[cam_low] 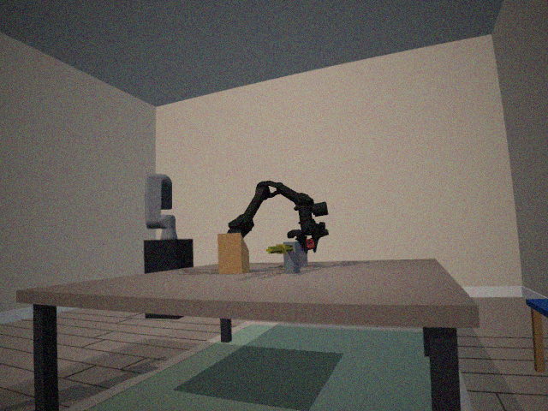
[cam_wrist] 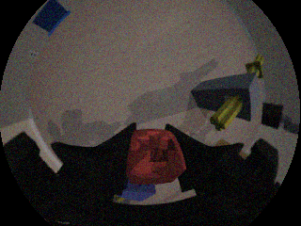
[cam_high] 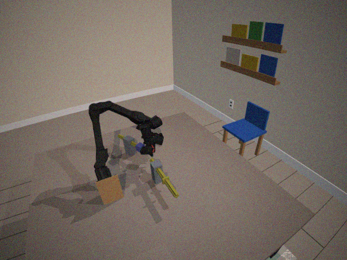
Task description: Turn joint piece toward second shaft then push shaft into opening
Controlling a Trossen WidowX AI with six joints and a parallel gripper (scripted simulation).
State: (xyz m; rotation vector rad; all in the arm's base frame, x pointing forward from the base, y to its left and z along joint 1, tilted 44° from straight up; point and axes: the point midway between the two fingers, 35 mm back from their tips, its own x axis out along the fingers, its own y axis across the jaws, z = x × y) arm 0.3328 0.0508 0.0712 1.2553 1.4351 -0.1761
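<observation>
Right now my gripper tip is 4 cm below the red joint piece, 2 cm to the right of it and 1 cm past it.
</observation>
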